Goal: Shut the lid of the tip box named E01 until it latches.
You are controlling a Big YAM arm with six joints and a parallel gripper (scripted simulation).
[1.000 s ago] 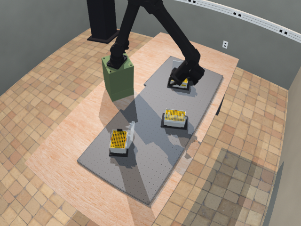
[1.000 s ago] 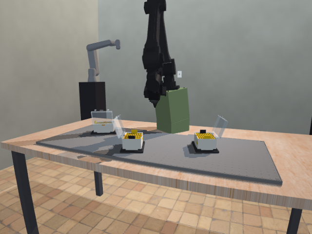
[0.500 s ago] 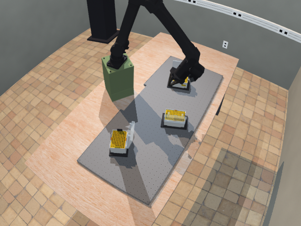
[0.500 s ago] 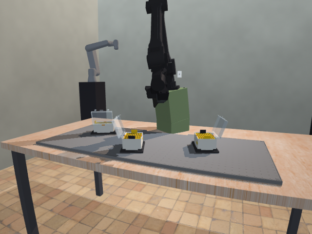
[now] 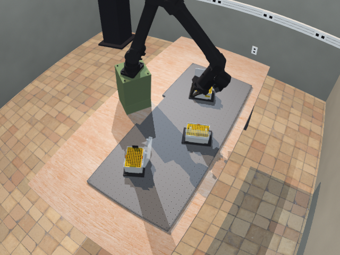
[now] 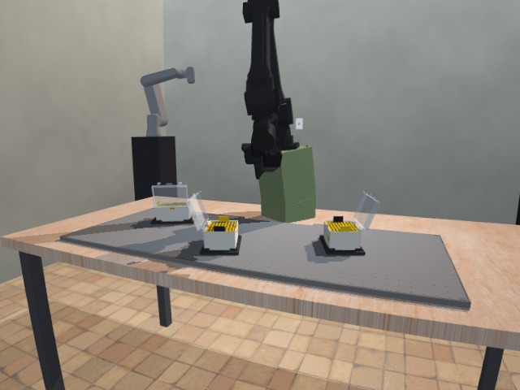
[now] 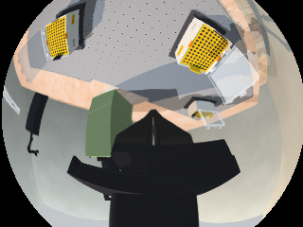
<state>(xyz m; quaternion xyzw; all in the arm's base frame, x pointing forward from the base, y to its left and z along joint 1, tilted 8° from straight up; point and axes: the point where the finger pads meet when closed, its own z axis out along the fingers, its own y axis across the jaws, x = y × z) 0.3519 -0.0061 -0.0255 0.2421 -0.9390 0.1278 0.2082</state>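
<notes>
My gripper is now 130 mm above the tip box, 100 mm to the left of it and 80 mm short of it. Round my hand: lid: 310 mm to the left, 90 mm below, 30 mm behind.
</notes>
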